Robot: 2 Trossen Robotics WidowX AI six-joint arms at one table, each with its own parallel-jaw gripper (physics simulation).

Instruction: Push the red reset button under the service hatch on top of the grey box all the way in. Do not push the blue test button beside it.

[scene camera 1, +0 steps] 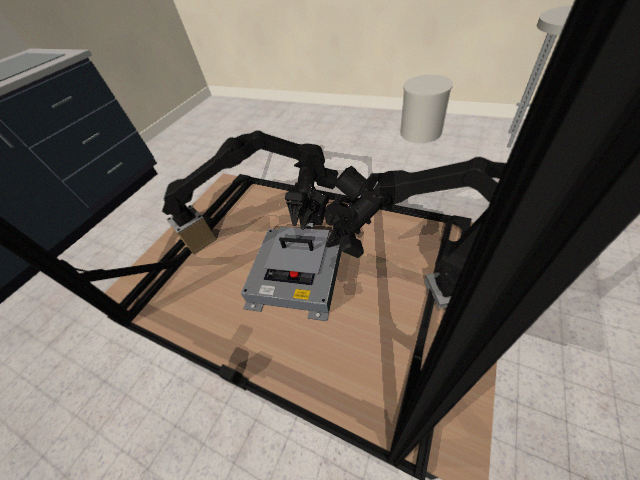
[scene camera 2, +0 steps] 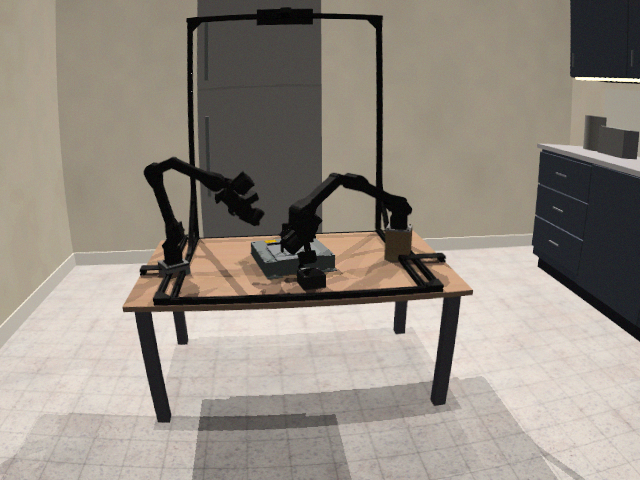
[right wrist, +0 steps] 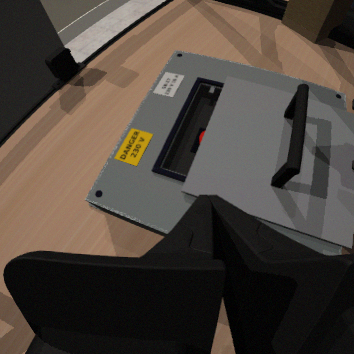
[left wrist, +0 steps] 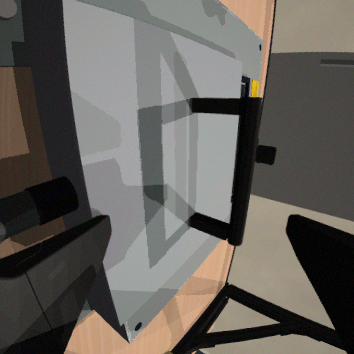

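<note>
The grey box has a sliding hatch that covers most of its opening. The red button shows partly at the hatch's edge; how deep it sits cannot be told. The blue button is hidden. The hatch's black handle stands upright. My left gripper is open and empty, behind the handle in scene camera 1 and apart from it. My right gripper is shut and empty, above the box's right side in scene camera 1.
A yellow label and a white label lie on the box beside the opening. The two arms are close together over the back of the box in scene camera 1. Black frame rails edge the wooden table.
</note>
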